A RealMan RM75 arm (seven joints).
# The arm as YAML. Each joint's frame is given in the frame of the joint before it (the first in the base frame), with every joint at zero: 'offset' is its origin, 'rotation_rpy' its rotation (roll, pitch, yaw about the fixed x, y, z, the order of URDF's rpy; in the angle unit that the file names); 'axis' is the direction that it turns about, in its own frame. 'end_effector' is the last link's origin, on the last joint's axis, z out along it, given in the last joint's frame.
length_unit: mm
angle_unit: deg
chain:
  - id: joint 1
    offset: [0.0, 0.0, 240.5]
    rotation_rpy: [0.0, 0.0, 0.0]
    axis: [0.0, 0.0, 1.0]
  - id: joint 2
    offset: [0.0, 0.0, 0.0]
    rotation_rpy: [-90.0, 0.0, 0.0]
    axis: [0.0, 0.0, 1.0]
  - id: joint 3
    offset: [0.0, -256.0, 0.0]
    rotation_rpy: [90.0, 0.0, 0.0]
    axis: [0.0, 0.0, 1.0]
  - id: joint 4
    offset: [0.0, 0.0, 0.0]
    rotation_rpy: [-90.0, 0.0, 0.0]
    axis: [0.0, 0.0, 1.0]
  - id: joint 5
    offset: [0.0, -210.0, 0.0]
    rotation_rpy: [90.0, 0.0, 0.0]
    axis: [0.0, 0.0, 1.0]
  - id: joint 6
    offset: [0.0, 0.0, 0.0]
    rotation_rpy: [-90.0, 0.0, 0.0]
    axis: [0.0, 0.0, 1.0]
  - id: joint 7
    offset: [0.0, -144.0, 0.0]
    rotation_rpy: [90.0, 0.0, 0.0]
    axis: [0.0, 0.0, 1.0]
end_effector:
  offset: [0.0, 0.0, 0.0]
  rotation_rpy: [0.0, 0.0, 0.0]
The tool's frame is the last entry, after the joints.
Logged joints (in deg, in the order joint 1, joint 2, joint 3, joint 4, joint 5, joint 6, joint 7), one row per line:
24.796, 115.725, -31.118, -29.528, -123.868, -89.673, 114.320
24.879, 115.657, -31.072, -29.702, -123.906, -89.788, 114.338
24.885, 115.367, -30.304, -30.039, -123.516, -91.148, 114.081
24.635, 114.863, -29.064, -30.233, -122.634, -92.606, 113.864
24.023, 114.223, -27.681, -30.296, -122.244, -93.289, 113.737
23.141, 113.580, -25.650, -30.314, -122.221, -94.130, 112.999
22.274, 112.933, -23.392, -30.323, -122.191, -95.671, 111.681
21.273, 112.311, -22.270, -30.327, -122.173, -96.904, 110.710
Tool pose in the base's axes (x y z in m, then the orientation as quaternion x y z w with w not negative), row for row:
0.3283, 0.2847, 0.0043, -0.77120, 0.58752, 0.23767, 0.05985
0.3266, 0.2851, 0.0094, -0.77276, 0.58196, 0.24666, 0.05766
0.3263, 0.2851, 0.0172, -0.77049, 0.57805, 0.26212, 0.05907
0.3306, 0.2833, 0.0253, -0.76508, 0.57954, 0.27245, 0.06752
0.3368, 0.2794, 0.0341, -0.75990, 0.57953, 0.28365, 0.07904
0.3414, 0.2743, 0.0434, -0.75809, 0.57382, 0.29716, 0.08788
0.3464, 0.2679, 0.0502, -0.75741, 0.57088, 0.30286, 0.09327
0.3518, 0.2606, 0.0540, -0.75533, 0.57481, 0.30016, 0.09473
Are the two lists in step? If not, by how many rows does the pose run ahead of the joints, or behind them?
The pose runs 1 row ahead of the joints: the pose in row i belongs to the joints in row i + 1.
